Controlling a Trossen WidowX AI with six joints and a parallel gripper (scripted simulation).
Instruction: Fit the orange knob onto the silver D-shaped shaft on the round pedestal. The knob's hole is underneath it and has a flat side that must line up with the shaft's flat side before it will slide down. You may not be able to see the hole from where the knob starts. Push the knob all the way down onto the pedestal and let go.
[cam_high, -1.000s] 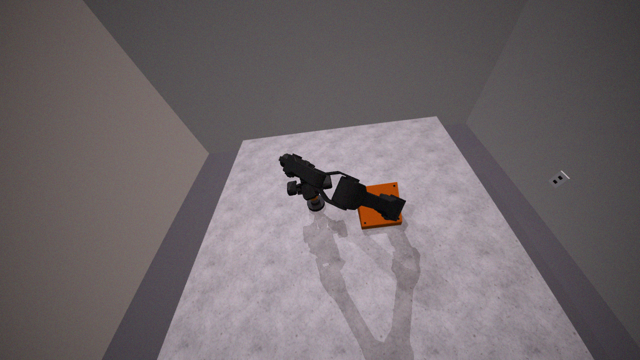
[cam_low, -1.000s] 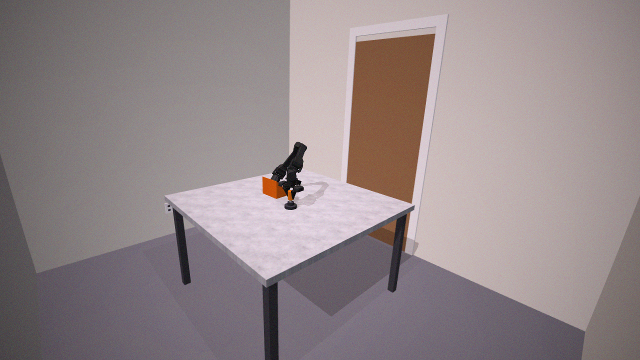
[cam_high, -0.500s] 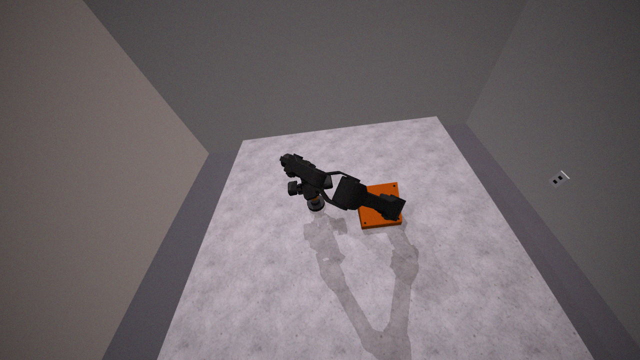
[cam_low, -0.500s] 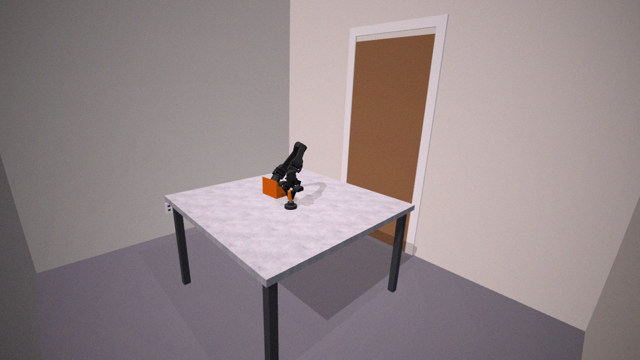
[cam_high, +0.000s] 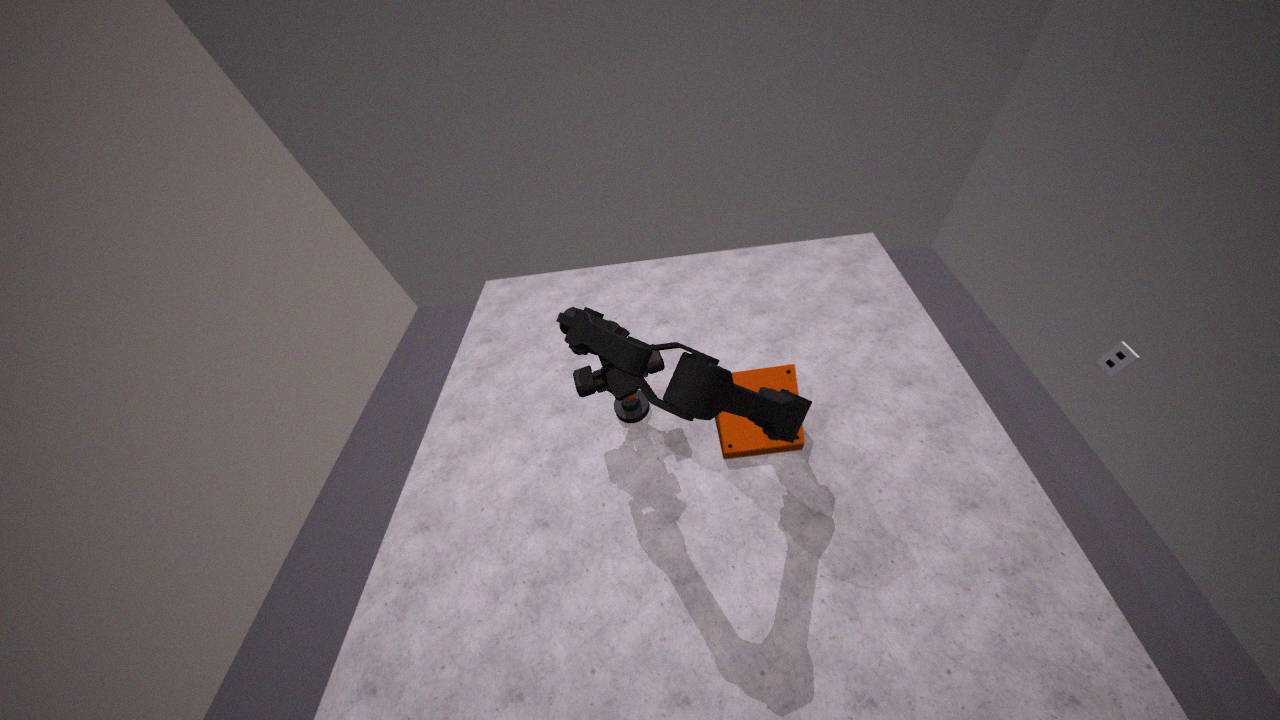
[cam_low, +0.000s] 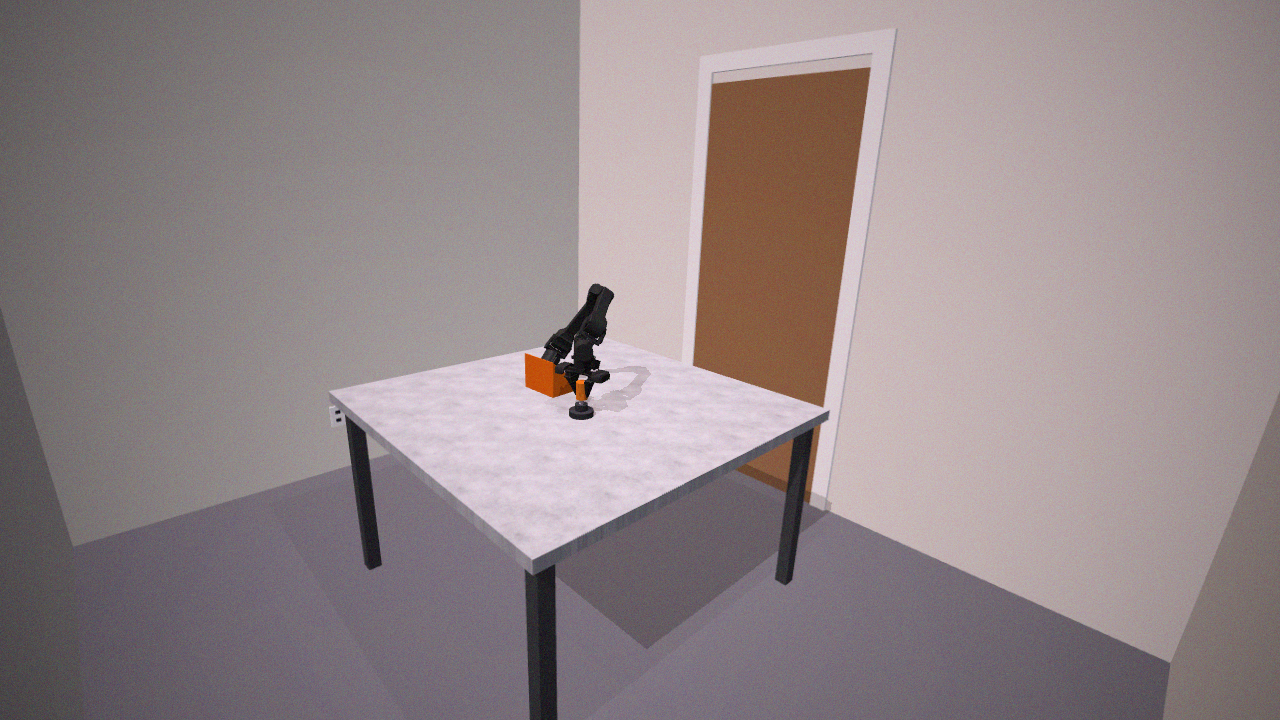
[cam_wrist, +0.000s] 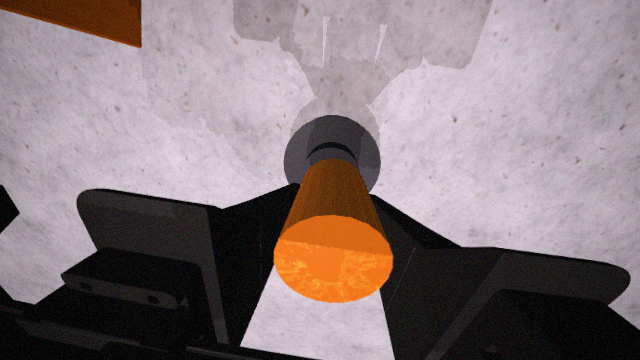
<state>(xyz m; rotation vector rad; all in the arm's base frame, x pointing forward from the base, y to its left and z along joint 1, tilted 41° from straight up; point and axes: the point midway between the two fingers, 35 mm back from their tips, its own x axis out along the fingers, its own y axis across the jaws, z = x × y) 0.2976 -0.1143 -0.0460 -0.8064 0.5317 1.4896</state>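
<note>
Right now the orange knob is 40 mm above my gripper tip. From my gripper tip the other things lie so: round pedestal: 40 mm below.
</note>
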